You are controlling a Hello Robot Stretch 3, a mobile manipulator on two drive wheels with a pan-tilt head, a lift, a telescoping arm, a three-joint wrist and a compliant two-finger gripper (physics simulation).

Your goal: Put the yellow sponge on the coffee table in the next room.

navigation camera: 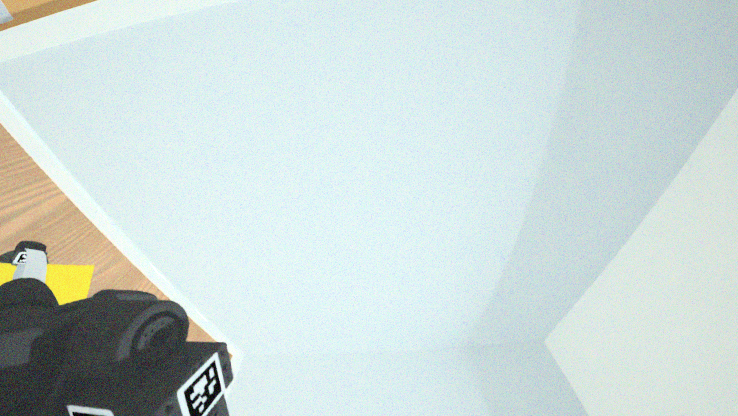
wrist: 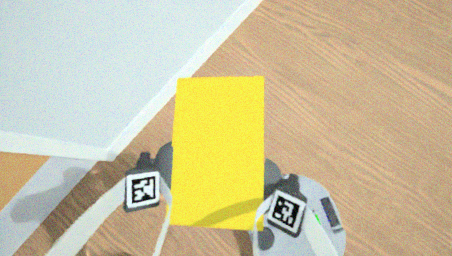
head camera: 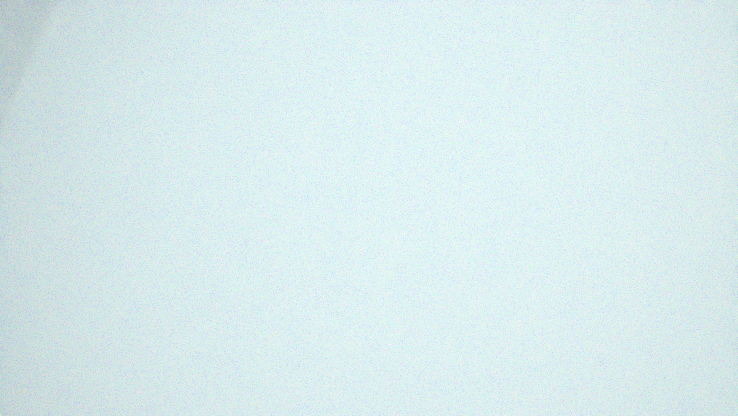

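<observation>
The yellow sponge (wrist: 218, 145) (navigation camera: 75, 284) is a flat yellow block. In the wrist view it stands upright in the middle, with a dark fingertip pressed against each long side. My gripper (wrist: 219, 168) is shut on the sponge and holds it above the wooden floor. In the navigation view the sponge shows at the lower left, partly hidden behind the dark wrist and a finger. The coffee table does not show in these views.
A pale wall (head camera: 369, 206) (navigation camera: 335, 180) (wrist: 90, 60) fills the head view and stands close beside the gripper, with white trim along its foot. Wooden floor (wrist: 360, 100) (navigation camera: 41, 206) lies beside it. The robot's round grey base (wrist: 320, 200) shows below the gripper. An orange floor (wrist: 20, 172) lies at the left.
</observation>
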